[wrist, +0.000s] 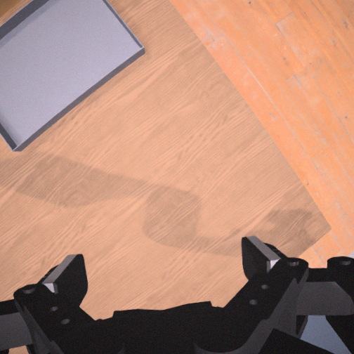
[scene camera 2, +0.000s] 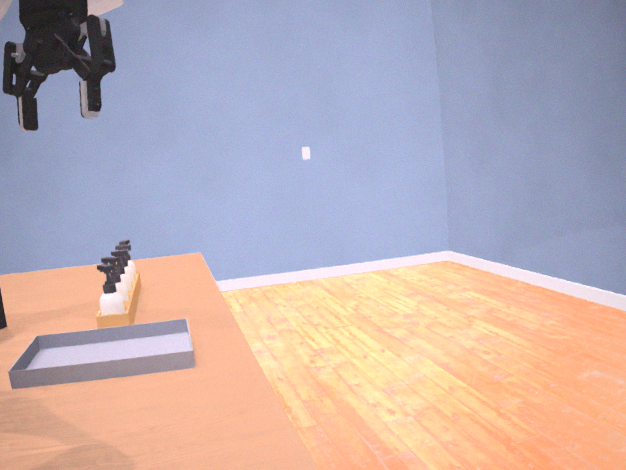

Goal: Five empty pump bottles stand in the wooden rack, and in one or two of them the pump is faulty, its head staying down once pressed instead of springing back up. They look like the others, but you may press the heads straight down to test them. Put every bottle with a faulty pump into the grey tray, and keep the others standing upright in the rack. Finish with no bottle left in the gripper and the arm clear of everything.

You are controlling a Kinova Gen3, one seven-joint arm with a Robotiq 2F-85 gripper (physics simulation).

Scene:
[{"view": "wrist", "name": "gripper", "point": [164, 262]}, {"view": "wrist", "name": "grey tray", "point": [59, 59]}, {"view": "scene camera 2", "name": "gripper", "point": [58, 124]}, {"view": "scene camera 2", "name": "grey tray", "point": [88, 355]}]

